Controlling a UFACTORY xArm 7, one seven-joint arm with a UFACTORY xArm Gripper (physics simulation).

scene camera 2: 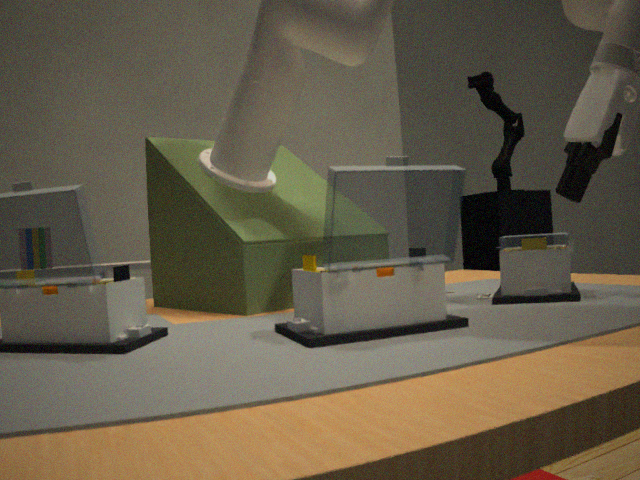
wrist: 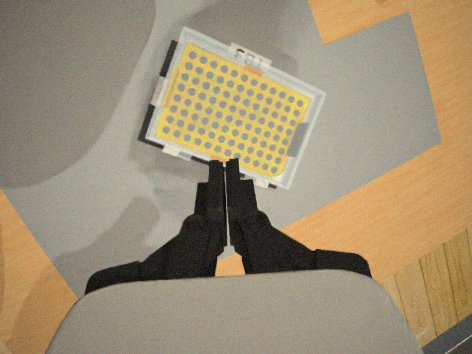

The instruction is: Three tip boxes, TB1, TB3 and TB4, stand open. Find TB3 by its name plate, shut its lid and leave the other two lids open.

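Frame: origin at the arm's base, x right, y ahead, z up, level; millimetres.
Seen in the pictures: gripper, fingertip midpoint: point(scene camera 2: 567, 197) point(wrist: 225, 179); arm's base, origin of the base link: point(scene camera 2: 236, 172).
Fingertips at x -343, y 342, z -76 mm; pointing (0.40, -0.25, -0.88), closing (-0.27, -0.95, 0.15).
Pixels of each thing's top centre, then the offset from my fingertips to it. Level surfaces: height alone.
- middle tip box, middle of its top: point(scene camera 2: 360, 260) dy +43, dx +310, dz -56 mm
- left tip box, middle of its top: point(scene camera 2: 77, 276) dy -43, dx +577, dz -56 mm
- grey mat, its level: dz -122 mm
- wooden table, its level: dz -125 mm
My gripper point(scene camera 2: 570, 196) point(wrist: 225, 179) is shut and empty. It hangs above and to the right of the right-hand box in the scene view; in the wrist view its tips overlap that box's near edge. This tip box point(scene camera 2: 535, 274) point(wrist: 234, 107) holds a yellow perforated rack, and its clear lid point(scene camera 2: 557, 239) point(wrist: 314, 107) lies down over it. Its name plate point(wrist: 250, 56) is partly blurred, and I cannot read the number surely. The middle tip box point(scene camera 2: 385, 302) has its clear lid point(scene camera 2: 361, 206) upright. The left tip box point(scene camera 2: 56, 315) also has its lid point(scene camera 2: 54, 206) raised.
A green wedge-shaped base point(scene camera 2: 196, 232) carries an arm behind the boxes. A small black arm point(scene camera 2: 509, 134) on a black block point(scene camera 2: 478, 227) stands at the back right. The boxes stand on a grey mat point(scene camera 2: 217, 377) point(wrist: 380, 95) on the wooden table point(scene camera 2: 289, 434).
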